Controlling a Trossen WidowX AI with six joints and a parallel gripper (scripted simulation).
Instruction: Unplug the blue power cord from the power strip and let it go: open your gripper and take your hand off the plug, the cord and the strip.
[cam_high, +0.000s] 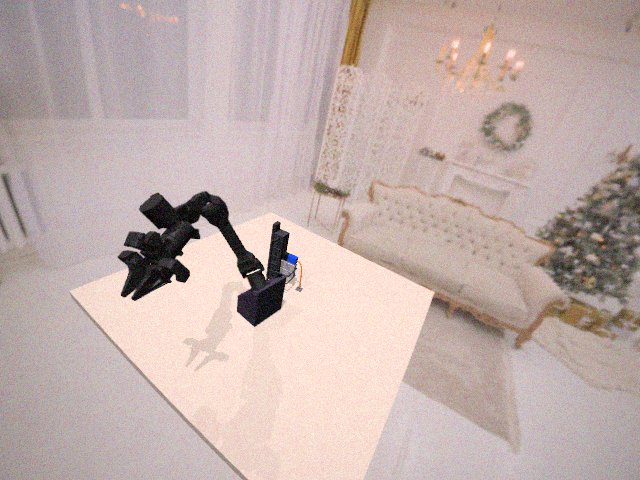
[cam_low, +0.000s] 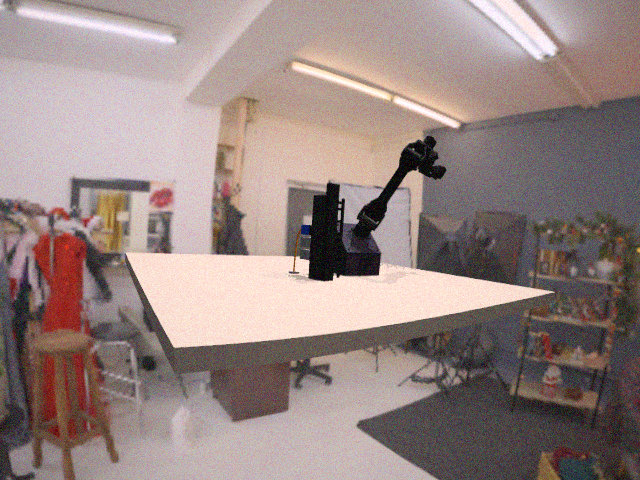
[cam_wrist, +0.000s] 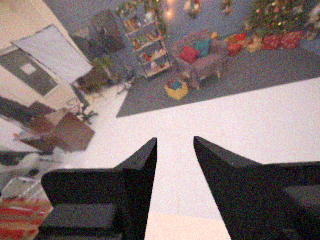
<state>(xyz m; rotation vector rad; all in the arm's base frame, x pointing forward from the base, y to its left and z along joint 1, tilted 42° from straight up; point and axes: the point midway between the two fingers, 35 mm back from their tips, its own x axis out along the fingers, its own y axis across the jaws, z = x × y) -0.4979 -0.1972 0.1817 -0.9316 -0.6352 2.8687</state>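
Now: the blue plug 76 cm ahead of my gripper tip, 29 cm below it and 7 cm to the left of it. The rest, counted from my gripper tip: black stand: 75 cm ahead, 30 cm below, 17 cm to the left.
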